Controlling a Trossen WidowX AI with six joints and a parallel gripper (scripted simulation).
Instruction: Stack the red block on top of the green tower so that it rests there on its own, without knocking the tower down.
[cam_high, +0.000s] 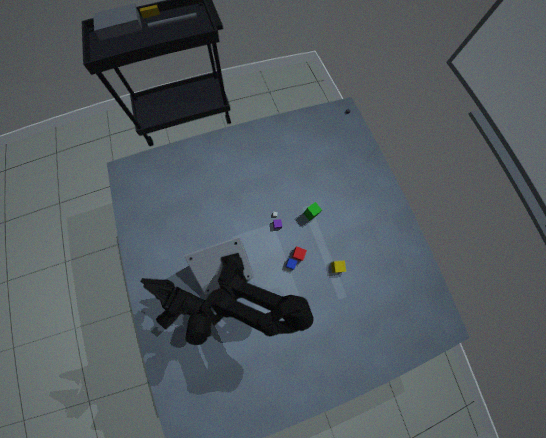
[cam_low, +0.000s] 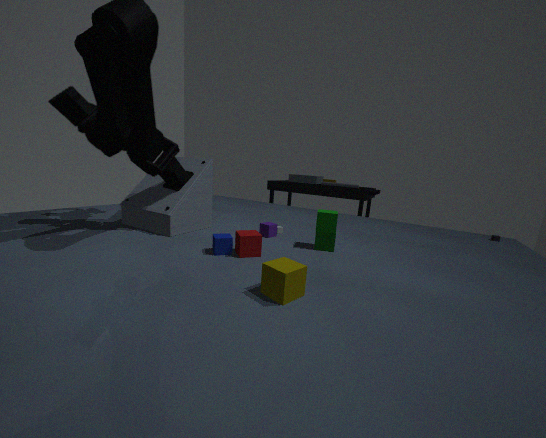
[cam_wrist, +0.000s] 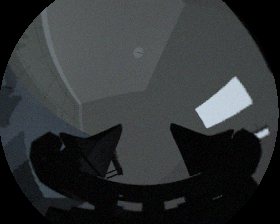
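Right now my gripper tip is 490 mm short of the red block, 20 mm to the left of it and 300 mm above it. The rest, counted from my gripper tip: small purple block: 440 mm ahead, 130 mm to the left, 310 mm below; blue block: 450 mm ahead, 50 mm to the right, 310 mm below; yellow block: 630 mm ahead, 110 mm to the right, 300 mm below.
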